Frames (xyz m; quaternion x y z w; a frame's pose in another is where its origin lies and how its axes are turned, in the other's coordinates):
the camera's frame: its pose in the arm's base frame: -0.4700 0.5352 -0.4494 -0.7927 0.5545 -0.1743 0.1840
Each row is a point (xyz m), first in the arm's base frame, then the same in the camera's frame.
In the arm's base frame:
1: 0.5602 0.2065 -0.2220
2: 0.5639 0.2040 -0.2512
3: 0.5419 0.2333 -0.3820
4: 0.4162 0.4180 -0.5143
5: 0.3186 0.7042 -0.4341
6: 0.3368 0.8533 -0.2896
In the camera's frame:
1: 0.6606 -0.8455 0.2643
2: 0.6621 -0.8335 0.2913
3: 0.6178 -0.7615 0.3976
4: 0.3933 -0.6535 0.4707
5: 0.0975 -0.7037 0.3821
6: -0.0268 -0.8359 0.2796

